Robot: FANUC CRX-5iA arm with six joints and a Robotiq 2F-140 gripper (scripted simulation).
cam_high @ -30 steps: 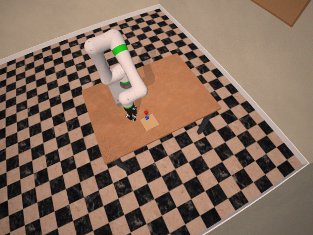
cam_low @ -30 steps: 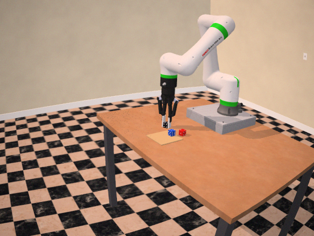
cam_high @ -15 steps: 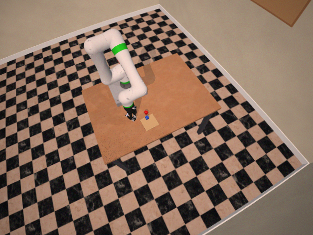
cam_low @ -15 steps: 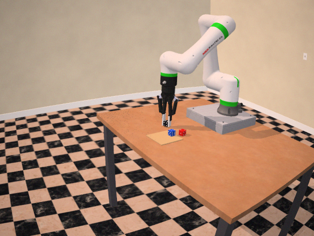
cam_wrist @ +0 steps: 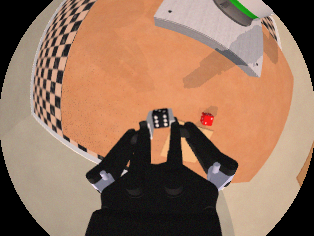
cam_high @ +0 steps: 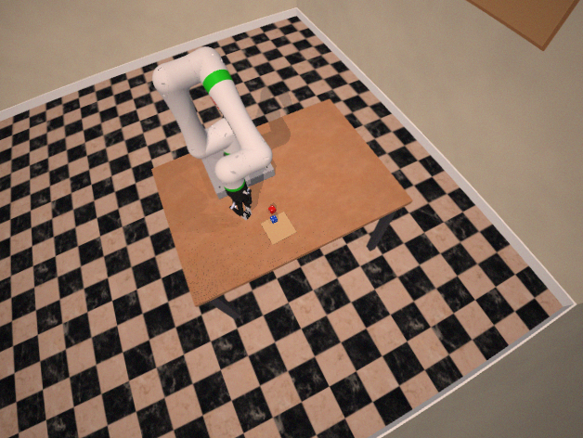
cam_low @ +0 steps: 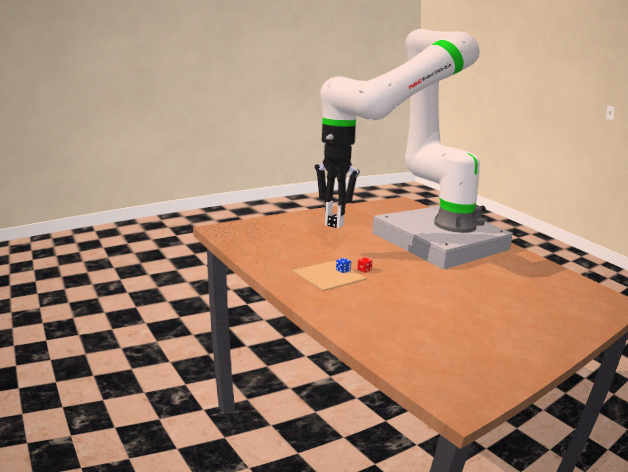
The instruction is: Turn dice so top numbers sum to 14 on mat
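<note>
My hand is 100 mm short of the tan mat, 110 mm to the right of it and 120 mm above it. Round my hand: blue die 60 mm ahead, 120 mm to the left, 100 mm below; black die 20 mm below; red die 140 mm to the left, 110 mm below.
</note>
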